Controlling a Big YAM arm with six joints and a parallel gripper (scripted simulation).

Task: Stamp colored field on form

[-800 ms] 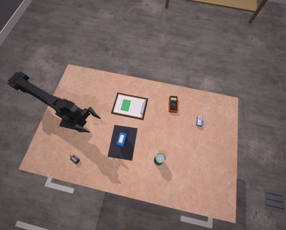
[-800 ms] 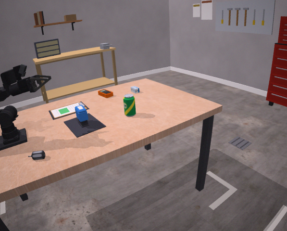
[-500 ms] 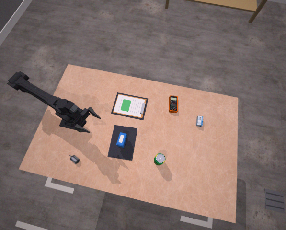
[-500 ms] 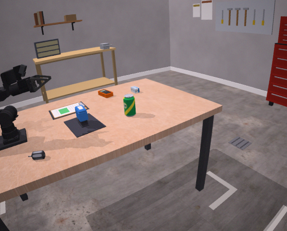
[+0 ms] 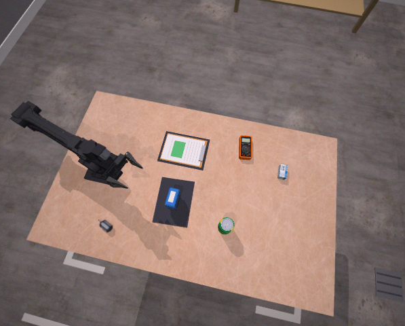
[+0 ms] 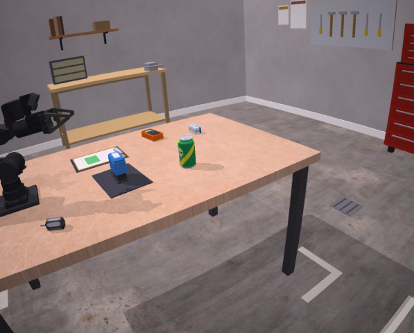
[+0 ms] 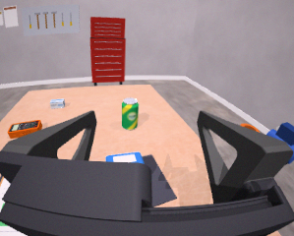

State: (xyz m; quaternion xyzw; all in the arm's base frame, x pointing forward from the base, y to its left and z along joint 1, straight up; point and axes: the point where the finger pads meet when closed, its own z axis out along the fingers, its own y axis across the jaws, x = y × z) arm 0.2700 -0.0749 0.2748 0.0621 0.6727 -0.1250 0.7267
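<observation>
Now: the stamp 13 cm ahead of my hand and 24 cm below it. Also, from my hand: dark mat 13 cm ahead, 29 cm below; then small dark object 15 cm behind, 19 cm to the right, 27 cm below; then clipboard 12 cm ahead, 28 cm to the left, 29 cm below.
</observation>
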